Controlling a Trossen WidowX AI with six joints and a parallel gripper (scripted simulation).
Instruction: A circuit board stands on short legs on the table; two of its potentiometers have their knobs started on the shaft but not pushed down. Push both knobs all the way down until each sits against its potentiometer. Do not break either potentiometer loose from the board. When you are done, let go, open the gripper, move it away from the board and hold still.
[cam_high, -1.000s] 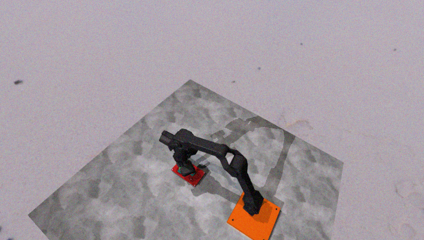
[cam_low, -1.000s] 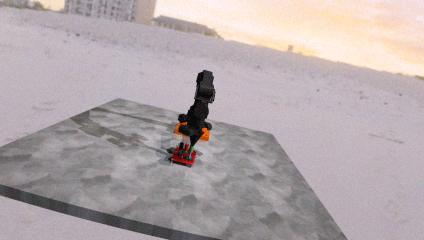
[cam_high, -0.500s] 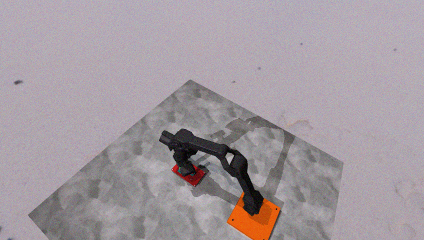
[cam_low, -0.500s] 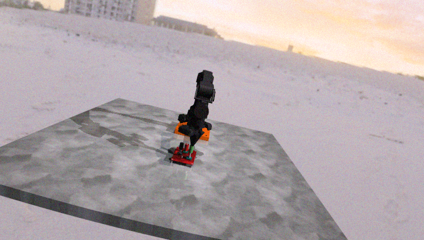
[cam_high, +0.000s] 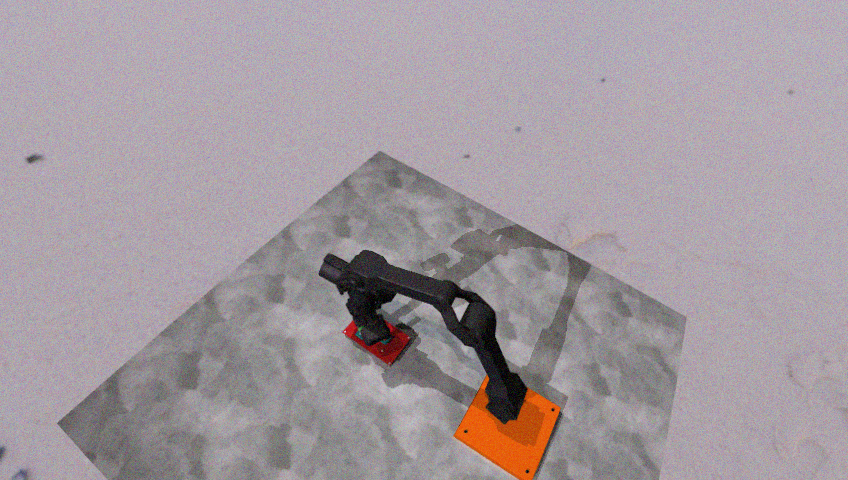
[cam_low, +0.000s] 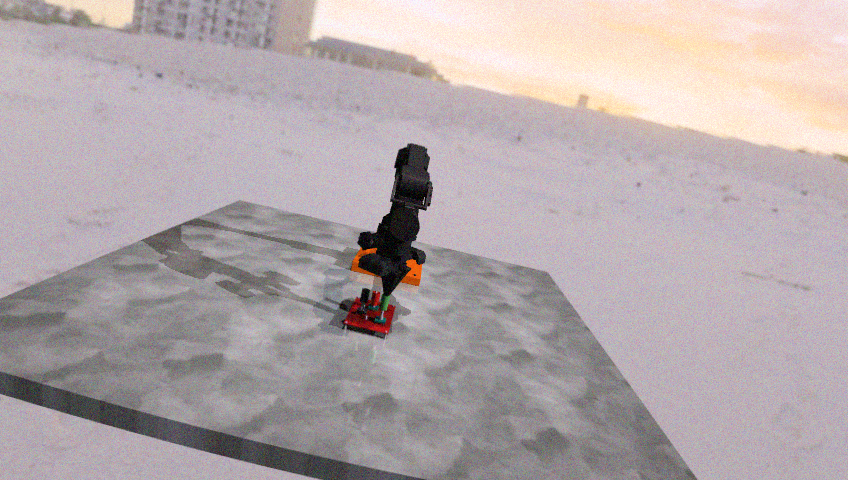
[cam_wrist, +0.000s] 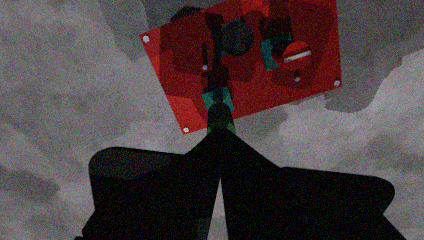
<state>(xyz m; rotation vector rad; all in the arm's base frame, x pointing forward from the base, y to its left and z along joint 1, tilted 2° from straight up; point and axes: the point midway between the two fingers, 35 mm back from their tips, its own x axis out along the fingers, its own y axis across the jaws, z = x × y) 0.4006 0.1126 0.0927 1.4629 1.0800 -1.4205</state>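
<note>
The red knob is 60 mm behind my gripper tip, 40 mm to the right of it and 40 mm below it. From my gripper tip the other things lie so: green knob: 20 mm below.
</note>
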